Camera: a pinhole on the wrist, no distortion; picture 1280 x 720 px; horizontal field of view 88.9 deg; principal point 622.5 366.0 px. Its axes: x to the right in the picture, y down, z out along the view. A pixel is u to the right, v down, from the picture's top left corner.
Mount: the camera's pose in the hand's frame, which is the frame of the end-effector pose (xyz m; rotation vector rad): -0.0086 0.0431 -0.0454 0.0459 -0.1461 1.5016
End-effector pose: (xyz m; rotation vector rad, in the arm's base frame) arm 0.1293 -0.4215 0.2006 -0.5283 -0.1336 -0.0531
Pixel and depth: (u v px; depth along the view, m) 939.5 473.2 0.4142
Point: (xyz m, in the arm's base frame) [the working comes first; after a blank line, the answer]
In the camera's frame: 0.2013 0.0681 0.4142

0.0111 -0.0548 0.4193
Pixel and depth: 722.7 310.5 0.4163
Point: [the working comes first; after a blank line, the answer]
In the camera's frame: 0.0639 -0.0354 0.4163

0.0933 -0.1846 0.4966
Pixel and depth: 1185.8 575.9 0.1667
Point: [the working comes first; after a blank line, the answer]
In the camera's frame: 0.1439 0.0536 0.1667

0.0647 -0.2065 0.2221
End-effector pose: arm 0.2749 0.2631 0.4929 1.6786 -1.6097 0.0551
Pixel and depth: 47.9 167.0 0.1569
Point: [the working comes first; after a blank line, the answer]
In the camera's frame: -0.1382 -0.0479 0.1569

0.3330 0.1799 0.3802
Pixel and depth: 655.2 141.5 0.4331
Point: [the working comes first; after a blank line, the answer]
In the camera's frame: 0.0217 -0.1490 0.4331

0.1071 -0.0472 0.2827
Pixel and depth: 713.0 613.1 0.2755
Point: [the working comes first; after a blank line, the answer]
In the camera's frame: 0.0382 0.1043 0.2755

0.0956 0.2511 0.2969
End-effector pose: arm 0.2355 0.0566 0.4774 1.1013 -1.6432 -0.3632
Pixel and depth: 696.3 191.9 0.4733
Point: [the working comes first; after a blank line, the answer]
In the camera's frame: 0.0535 -0.1263 0.4733

-0.1638 -0.1229 0.3852
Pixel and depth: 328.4 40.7 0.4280
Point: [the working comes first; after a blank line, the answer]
In the camera's frame: -0.1929 -0.2134 0.4280

0.0145 -0.2912 0.2838
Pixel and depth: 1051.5 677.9 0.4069
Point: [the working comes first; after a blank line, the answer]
In the camera's frame: 0.2676 0.1945 0.4069

-0.2281 0.2629 0.3981
